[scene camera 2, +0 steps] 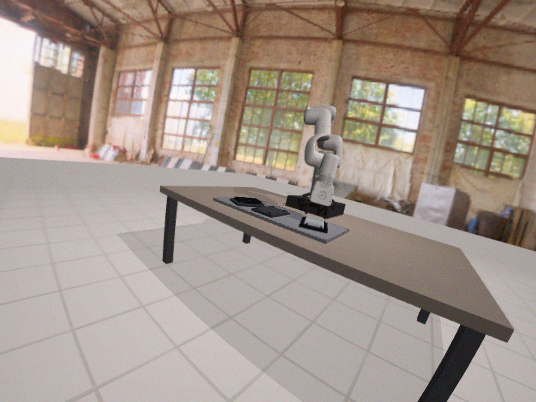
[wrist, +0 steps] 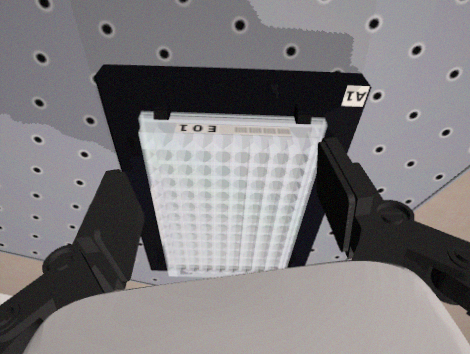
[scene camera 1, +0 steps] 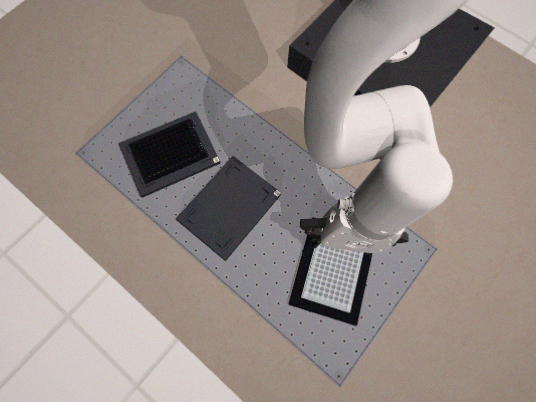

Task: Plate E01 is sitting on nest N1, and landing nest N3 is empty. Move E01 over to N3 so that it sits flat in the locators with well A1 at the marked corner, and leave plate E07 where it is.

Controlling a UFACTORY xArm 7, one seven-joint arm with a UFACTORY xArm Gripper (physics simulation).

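Observation:
Plate E01 (scene camera 1: 332, 277) (scene camera 2: 315, 221) (wrist: 230, 200), a clear well plate, sits on black nest N1 (scene camera 1: 300, 281) (wrist: 220, 90), whose A1 tag (wrist: 356, 96) is at the upper right corner in the wrist view. My gripper (scene camera 1: 357, 235) (wrist: 224, 179) is open above E01, one finger out to each side. In the wrist view the right finger overlaps the plate's edge; contact is unclear. The gripper hides E01's upper end in scene camera 1. Nest N3 (scene camera 1: 227, 207) (scene camera 2: 270, 211) is dark and empty, with corner locators and a white tag (scene camera 1: 277, 193) at its right corner.
Dark plate E07 (scene camera 1: 170, 150) (scene camera 2: 246, 201) sits on its nest (scene camera 1: 137, 175) beyond N3, its label unreadable. The nests stand on a grey perforated board (scene camera 1: 320, 345) (scene camera 2: 336, 236). The black arm base (scene camera 1: 460, 45) (scene camera 2: 336, 207) is behind the board on the brown table (scene camera 1: 480, 325) (scene camera 2: 415, 260).

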